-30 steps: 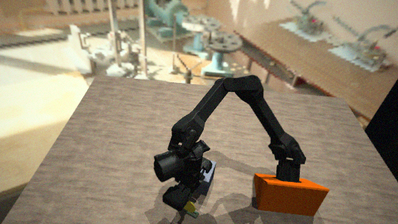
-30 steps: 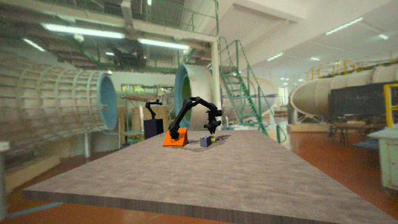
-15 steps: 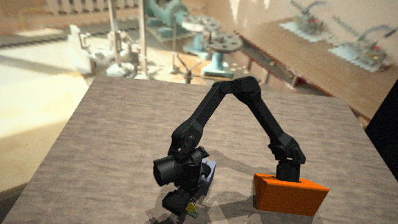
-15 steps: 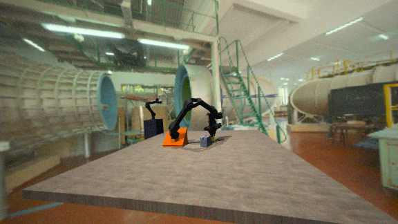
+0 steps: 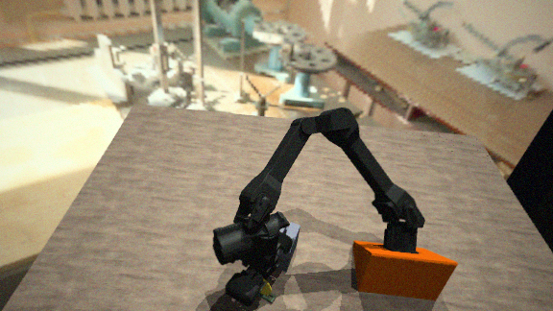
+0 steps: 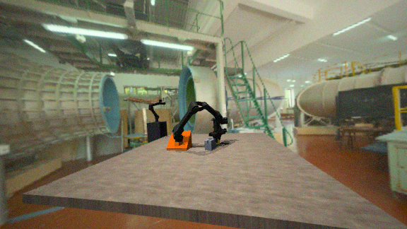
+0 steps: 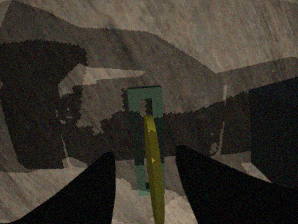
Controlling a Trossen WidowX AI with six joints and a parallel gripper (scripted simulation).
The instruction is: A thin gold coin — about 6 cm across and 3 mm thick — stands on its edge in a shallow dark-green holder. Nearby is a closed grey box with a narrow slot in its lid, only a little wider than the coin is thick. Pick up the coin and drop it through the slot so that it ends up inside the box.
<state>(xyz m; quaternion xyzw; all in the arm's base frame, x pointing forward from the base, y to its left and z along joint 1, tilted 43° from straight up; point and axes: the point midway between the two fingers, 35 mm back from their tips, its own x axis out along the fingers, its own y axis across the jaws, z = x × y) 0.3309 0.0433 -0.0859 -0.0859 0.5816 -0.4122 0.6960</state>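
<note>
My gripper tip is now 10 mm past the gold coin and 10 mm below it.
</note>
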